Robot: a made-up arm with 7 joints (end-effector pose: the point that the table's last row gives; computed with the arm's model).
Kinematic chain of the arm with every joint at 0, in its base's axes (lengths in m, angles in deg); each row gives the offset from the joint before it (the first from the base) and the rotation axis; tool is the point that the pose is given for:
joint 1: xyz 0 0 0.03 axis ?
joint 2: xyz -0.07 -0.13 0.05 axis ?
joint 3: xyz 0 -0.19 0 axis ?
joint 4: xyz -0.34 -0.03 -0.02 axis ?
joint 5: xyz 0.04 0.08 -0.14 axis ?
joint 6: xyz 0.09 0 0.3 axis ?
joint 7: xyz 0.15 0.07 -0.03 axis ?
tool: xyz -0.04 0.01 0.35
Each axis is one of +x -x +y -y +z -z.
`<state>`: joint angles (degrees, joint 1 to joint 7).
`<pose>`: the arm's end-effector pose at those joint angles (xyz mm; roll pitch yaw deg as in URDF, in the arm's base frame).
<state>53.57 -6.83 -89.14 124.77 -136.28 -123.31 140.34</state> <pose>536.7 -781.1 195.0 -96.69 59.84 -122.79</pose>
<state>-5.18 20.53 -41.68 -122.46 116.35 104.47 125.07</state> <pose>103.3 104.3 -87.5 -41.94 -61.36 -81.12</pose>
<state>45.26 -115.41 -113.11 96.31 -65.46 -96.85 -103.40</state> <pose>440.3 -272.5 458.9 -79.41 -20.37 -166.02</pose>
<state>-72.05 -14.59 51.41 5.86 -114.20 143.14 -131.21</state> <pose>-698.8 25.9 404.6 51.76 -14.14 19.04</pose>
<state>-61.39 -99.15 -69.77 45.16 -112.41 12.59 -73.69</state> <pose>-75.4 8.4 463.5 -81.12 -54.44 -23.45</pose>
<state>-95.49 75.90 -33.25 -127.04 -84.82 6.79 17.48</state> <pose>-756.7 -42.1 12.6 -43.01 9.12 133.62</pose>
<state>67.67 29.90 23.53 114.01 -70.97 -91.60 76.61</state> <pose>564.0 -825.0 -163.7 90.50 40.40 54.05</pose>
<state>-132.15 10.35 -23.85 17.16 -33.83 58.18 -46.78</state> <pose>232.9 595.9 244.1 97.49 -49.83 134.55</pose>
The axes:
joint 1: +z
joint 2: -y
joint 3: +x
joint 4: -y
joint 5: +z
joint 6: +x
joint 7: +y

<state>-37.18 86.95 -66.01 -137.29 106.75 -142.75 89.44</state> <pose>345.4 -390.1 -166.5 -80.27 -4.93 -92.27</pose>
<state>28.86 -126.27 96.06 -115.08 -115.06 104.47 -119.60</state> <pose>35.1 75.7 198.5 -103.67 27.80 -20.87</pose>
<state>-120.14 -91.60 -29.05 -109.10 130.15 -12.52 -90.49</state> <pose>-317.7 318.5 374.6 -16.62 76.50 123.67</pose>
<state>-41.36 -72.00 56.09 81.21 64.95 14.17 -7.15</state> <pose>-288.4 -203.9 918.0 20.01 -20.80 -34.49</pose>
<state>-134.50 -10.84 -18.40 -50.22 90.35 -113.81 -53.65</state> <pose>59.3 518.9 193.4 -51.78 -16.87 0.89</pose>
